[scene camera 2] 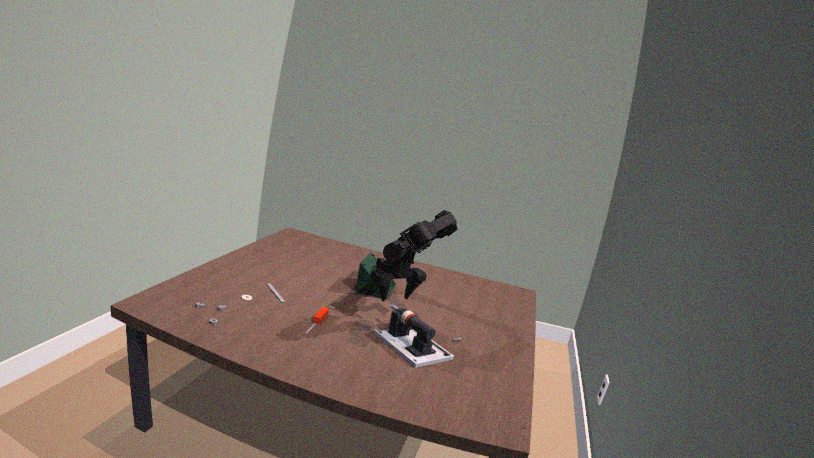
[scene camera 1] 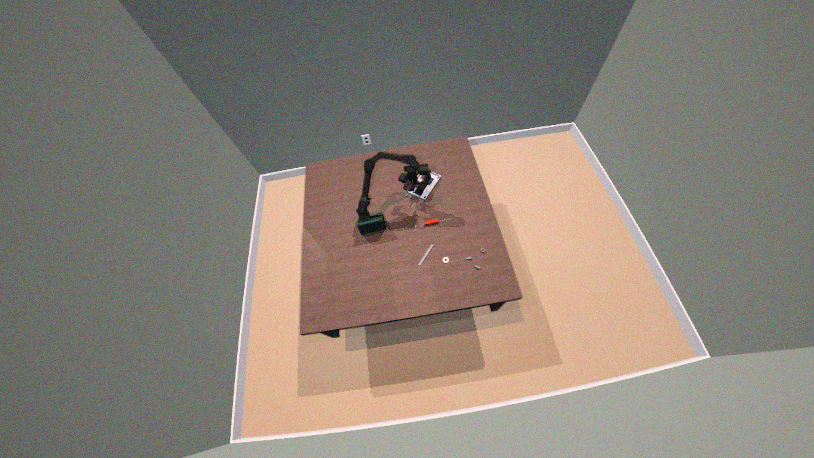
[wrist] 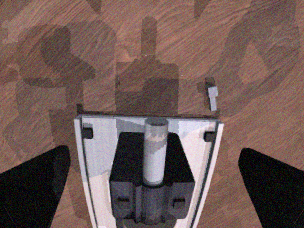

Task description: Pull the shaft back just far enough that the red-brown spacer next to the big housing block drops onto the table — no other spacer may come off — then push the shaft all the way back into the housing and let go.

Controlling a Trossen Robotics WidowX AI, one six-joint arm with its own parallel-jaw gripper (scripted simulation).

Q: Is my gripper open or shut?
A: Open.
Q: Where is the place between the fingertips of my gripper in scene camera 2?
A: At 394,299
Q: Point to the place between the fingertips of my gripper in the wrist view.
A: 157,157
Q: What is my gripper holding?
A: Nothing.
